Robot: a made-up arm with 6 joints. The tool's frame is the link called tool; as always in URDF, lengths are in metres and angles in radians. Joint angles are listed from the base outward. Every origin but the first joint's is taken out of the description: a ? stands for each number. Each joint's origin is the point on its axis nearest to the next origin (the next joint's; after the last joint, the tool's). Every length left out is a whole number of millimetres.
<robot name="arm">
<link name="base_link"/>
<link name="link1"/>
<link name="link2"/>
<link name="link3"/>
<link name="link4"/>
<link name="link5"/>
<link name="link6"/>
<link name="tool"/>
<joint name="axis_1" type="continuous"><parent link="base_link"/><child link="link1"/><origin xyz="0.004 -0.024 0.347" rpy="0 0 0"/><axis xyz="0 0 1"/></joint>
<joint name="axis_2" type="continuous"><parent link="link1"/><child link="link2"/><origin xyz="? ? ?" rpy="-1.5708 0 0"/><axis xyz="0 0 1"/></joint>
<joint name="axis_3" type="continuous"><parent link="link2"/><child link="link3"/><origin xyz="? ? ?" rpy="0 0 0"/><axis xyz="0 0 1"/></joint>
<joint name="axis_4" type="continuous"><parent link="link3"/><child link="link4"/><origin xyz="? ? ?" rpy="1.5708 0 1.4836"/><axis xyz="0 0 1"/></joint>
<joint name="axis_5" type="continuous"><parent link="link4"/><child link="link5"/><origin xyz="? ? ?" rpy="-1.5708 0 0"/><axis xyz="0 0 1"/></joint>
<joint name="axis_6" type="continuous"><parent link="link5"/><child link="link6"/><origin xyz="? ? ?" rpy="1.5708 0 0"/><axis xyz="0 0 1"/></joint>
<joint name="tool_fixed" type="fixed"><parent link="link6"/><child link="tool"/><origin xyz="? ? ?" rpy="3.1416 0.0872 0"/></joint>
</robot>
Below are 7 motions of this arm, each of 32 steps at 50 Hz.
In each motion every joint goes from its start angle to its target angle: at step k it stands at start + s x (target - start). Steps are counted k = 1, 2, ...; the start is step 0. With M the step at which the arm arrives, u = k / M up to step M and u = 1 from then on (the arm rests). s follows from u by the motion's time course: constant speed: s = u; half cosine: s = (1 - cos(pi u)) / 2; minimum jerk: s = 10 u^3 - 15 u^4 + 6 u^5.
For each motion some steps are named. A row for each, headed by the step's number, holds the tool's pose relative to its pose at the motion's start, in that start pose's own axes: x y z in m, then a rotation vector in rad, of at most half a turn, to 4 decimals.
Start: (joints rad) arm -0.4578 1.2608 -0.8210 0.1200 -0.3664 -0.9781
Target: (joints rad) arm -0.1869 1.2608 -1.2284 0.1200 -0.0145 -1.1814
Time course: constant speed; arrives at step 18
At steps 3, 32:
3: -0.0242 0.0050 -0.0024 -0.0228 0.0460 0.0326
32: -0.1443 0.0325 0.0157 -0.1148 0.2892 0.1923

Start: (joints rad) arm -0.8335 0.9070 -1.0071 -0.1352 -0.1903 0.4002
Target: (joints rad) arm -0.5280 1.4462 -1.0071 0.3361 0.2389 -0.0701
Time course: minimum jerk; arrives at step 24
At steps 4, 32:
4: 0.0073 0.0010 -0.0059 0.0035 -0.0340 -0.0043
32: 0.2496 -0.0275 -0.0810 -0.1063 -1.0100 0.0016

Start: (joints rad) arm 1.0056 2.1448 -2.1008 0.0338 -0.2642 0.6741
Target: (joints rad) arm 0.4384 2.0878 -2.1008 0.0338 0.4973 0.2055
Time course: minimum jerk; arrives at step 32
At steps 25, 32:
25: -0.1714 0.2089 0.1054 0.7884 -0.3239 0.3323
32: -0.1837 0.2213 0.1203 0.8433 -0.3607 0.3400

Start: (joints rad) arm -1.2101 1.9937 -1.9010 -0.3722 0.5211 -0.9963
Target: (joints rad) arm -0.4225 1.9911 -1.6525 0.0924 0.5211 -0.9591
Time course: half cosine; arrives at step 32
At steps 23, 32:
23: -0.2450 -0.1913 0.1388 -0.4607 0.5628 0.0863
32: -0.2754 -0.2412 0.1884 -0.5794 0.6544 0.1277

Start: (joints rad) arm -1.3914 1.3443 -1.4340 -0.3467 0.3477 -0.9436
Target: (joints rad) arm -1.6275 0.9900 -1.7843 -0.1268 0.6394 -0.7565
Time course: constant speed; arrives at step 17
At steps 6, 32:
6: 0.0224 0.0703 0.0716 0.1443 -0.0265 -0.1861
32: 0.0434 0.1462 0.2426 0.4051 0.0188 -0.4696

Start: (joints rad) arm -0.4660 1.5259 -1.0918 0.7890 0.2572 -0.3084
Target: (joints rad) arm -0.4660 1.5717 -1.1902 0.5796 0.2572 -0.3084
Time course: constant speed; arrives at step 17
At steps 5, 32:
5: -0.0080 -0.0030 -0.0018 0.0139 0.0091 0.0613
32: -0.0268 -0.0105 -0.0059 0.0507 0.0325 0.2073

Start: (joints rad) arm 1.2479 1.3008 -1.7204 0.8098 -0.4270 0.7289
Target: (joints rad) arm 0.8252 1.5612 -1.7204 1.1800 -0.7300 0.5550
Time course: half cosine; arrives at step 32
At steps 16, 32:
16: -0.0760 0.0664 -0.0117 0.0547 0.3219 0.1058
32: -0.1720 0.1199 0.0039 0.1101 0.6785 0.2203

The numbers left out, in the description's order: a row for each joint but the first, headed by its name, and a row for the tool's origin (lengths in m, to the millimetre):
axis_2: -0.021 0.011 0
axis_3: -0.3 -0.062 0
axis_4: 0.274 -0.022 0
axis_5: -0.016 0.001 0
axis_6: -0.015 -0.092 0
tool: 0.003 -0.02 0

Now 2 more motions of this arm.
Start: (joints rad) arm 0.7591 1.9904 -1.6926 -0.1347 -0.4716 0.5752
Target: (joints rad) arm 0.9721 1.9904 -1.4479 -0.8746 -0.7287 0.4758
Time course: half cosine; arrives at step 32
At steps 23, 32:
23: 0.1075 -0.0989 0.0323 -0.4811 -0.2078 0.5412
32: 0.1329 -0.1195 0.0483 -0.6192 -0.2484 0.6436

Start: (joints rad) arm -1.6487 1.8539 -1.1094 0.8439 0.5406 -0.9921
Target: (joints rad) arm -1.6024 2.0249 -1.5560 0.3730 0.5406 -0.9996
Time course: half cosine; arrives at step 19
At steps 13, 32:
13: -0.0919 0.0088 0.0026 0.1955 0.0293 0.3978
32: -0.1168 0.0088 0.0053 0.2649 0.0381 0.5063

